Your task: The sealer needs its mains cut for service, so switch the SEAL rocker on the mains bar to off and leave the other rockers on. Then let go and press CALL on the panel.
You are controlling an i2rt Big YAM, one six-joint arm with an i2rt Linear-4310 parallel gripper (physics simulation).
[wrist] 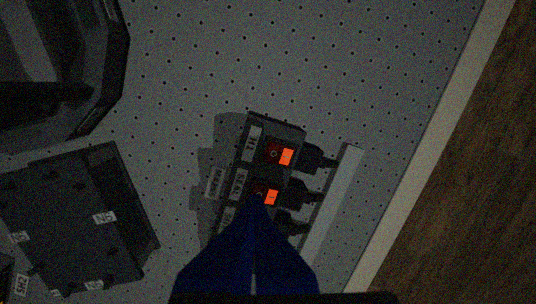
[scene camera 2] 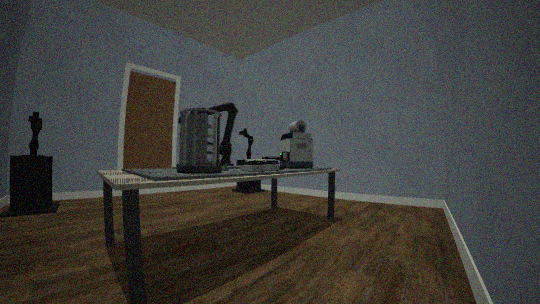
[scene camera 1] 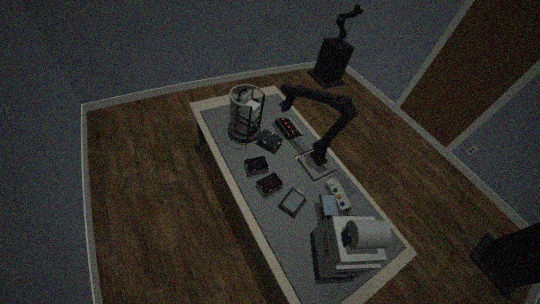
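Observation:
The mains bar (scene camera 1: 287, 128) (wrist: 275, 126) is a dark strip with a column of rockers. In the wrist view the H1 rocker (wrist: 280, 154) and the SEAL rocker (wrist: 271, 196) each show a lit orange half on the right. The third label is partly covered and the rockers lower down are hidden by the fingers. My gripper (scene camera 1: 285, 107) (wrist: 255, 201) is shut and empty, its blue fingertips over the left, dark half of the SEAL rocker; contact cannot be told. The button panel (scene camera 1: 333, 191) has coloured buttons; its lettering is unreadable.
A tall round cage (scene camera 1: 245, 116) (scene camera 2: 199, 141) stands beside the bar. A dark labelled tray (scene camera 1: 269, 141) (wrist: 65, 225) lies near it. Black plugs (wrist: 295, 194) and a pale rail (wrist: 335, 192) line the bar's right side. A white machine with a roll (scene camera 1: 357, 242) (scene camera 2: 301, 150) stands beyond the panel.

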